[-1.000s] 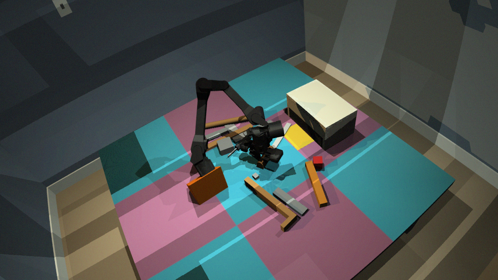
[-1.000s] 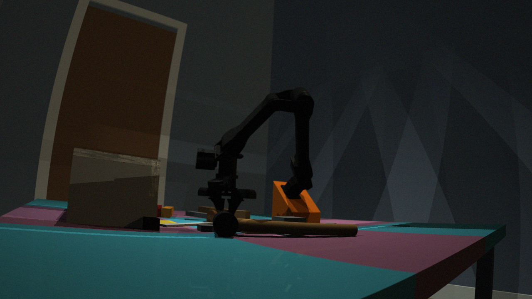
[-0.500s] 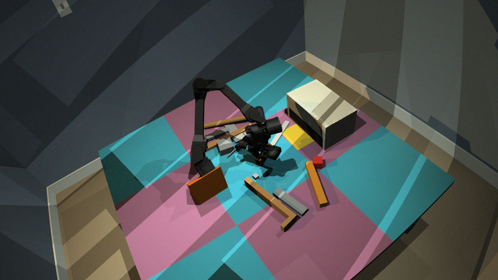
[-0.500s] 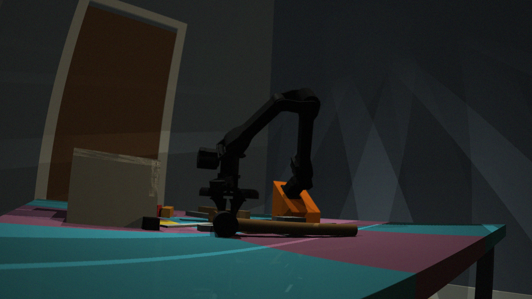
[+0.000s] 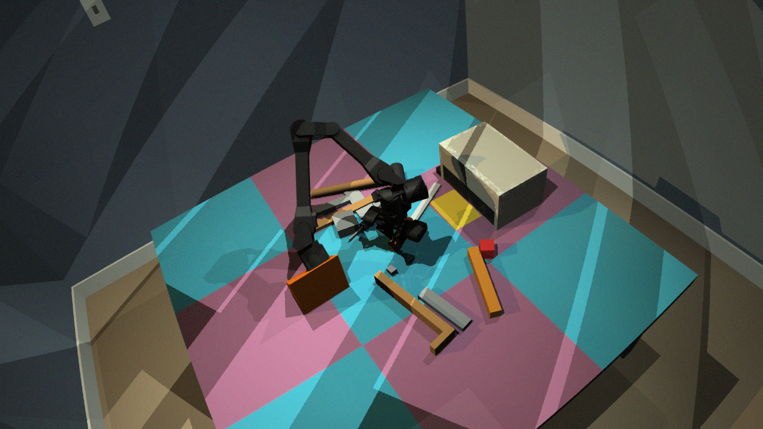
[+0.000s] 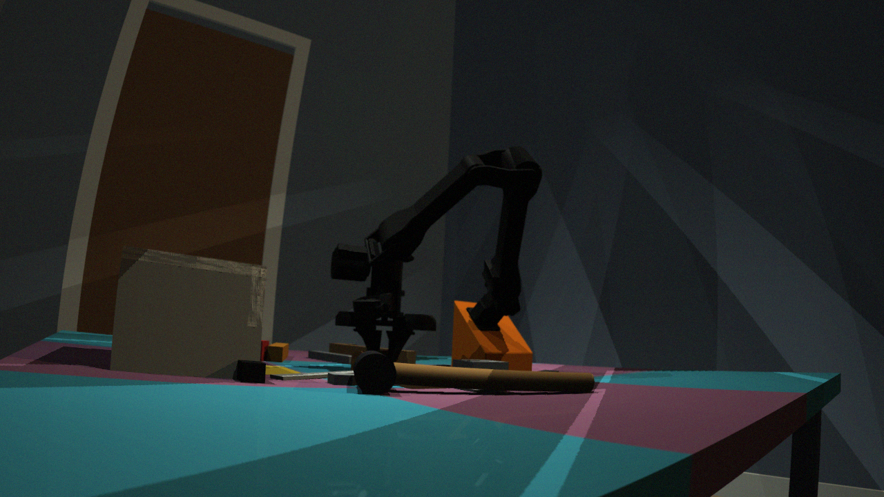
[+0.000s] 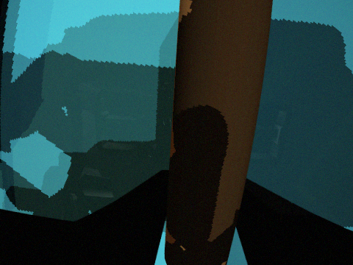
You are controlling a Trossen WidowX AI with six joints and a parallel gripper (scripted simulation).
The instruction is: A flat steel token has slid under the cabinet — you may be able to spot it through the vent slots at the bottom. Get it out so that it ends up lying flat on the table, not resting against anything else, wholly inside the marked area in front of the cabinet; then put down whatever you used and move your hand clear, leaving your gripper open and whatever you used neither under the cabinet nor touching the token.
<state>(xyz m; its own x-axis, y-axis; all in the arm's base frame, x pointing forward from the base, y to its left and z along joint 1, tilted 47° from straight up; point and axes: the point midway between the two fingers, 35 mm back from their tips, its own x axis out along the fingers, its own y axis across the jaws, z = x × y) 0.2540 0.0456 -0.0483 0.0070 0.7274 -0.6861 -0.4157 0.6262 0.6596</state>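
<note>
Now: gripper tip 40 mm past the screwdriver and 120 mm to the right of it. Round my gripper tip: long wooden stick 50 mm behind, 220 mm to the left; then small grey cube 80 mm behind, 70 mm to the right; then grey block 80 mm behind, 170 mm to the left, 10 mm above.
</note>
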